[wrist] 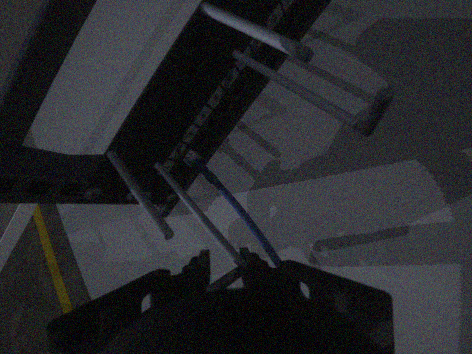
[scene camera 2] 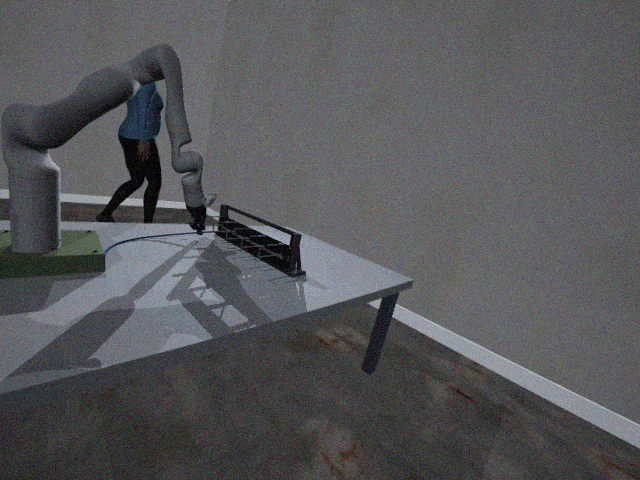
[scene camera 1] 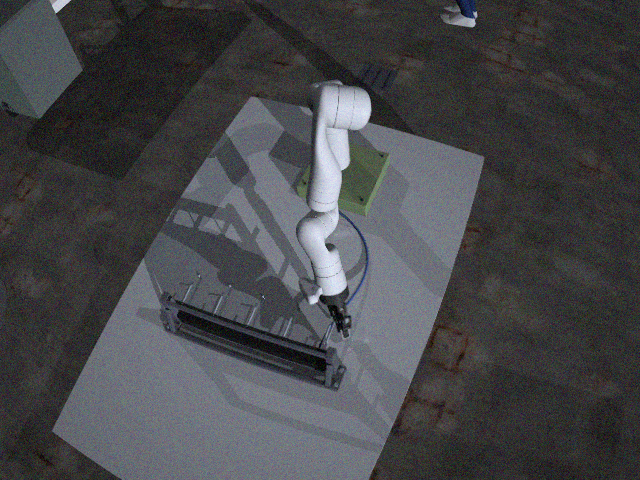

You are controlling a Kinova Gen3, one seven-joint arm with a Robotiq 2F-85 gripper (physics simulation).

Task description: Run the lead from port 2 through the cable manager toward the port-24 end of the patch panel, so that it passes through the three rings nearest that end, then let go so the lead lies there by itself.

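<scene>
The blue lead (scene camera 1: 367,253) (scene camera 2: 139,238) (wrist: 245,215) arcs from the arm's base to my gripper and on to a port near the panel's right end in scene camera 1. My gripper (scene camera 1: 345,333) (scene camera 2: 199,231) (wrist: 224,260) is partly closed at the outer end of the end ring (scene camera 1: 325,335) (wrist: 200,215); the ring's crossbar spans the finger gap. The lead disappears behind the right finger in the wrist view; whether it is pinched is hidden. It runs beside this ring. The patch panel (scene camera 1: 258,338) (scene camera 2: 258,240) has three far rings (scene camera 1: 191,292) (scene camera 1: 220,303) (scene camera 1: 252,315) with no lead through them.
The neighbouring ring (wrist: 300,92) sticks out at upper right in the wrist view. The green base plate (scene camera 1: 376,180) (scene camera 2: 77,266) stands behind the arm. The table (scene camera 1: 206,439) (scene camera 2: 361,273) ends past the panel. A person (scene camera 2: 142,116) stands beyond the table.
</scene>
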